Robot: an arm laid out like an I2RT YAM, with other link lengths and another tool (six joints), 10 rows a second.
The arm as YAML. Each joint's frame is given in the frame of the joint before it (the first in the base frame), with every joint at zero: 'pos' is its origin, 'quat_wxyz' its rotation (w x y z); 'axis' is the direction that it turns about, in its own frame. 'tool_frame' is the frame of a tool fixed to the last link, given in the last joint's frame.
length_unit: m
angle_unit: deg
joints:
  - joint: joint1
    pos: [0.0, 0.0, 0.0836]
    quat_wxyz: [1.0, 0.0, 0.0, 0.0]
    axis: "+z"
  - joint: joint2
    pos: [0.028, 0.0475, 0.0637]
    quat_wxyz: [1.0, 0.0, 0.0, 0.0]
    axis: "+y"
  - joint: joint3
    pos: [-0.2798, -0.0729, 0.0]
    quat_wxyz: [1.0, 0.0, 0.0, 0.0]
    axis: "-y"
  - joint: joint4
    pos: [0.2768, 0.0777, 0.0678]
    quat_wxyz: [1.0, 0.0, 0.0, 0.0]
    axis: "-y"
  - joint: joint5
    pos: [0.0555, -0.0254, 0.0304]
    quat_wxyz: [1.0, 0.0, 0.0, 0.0]
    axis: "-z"
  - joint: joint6
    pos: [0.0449, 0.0, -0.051]
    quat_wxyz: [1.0, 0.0, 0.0, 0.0]
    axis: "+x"
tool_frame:
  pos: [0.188, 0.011, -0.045]
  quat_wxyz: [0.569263, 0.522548, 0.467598, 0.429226]
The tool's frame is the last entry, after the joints.
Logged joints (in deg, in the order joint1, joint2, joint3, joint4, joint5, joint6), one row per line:
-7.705, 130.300, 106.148, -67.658, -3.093, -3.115
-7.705, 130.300, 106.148, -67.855, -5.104, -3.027
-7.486, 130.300, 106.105, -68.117, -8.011, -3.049
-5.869, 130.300, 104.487, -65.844, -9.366, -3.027
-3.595, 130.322, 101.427, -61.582, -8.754, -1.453
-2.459, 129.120, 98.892, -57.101, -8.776, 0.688
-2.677, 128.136, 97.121, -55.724, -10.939, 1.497
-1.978, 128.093, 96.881, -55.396, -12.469, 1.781
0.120, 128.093, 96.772, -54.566, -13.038, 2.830
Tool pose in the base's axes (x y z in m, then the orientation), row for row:
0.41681, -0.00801, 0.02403, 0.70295, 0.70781, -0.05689, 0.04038
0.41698, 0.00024, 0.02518, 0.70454, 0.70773, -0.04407, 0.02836
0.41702, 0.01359, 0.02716, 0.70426, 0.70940, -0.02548, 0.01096
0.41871, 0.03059, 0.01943, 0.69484, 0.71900, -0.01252, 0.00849
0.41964, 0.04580, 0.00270, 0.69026, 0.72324, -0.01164, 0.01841
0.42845, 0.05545, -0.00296, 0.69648, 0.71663, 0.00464, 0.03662
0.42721, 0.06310, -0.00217, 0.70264, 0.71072, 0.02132, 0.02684
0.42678, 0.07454, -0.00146, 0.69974, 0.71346, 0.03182, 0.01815
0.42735, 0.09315, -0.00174, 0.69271, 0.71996, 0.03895, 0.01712
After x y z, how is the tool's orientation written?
As a quaternion, x y z w.
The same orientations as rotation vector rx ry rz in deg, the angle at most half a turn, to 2 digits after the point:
123.38, 124.23, -9.99
124.58, 125.14, -7.79
125.89, 126.81, -4.55
124.40, 128.73, -2.24
122.81, 128.68, -2.07
122.52, 126.07, 0.82
124.36, 125.79, 3.77
124.52, 126.96, 5.66
123.35, 128.20, 6.94

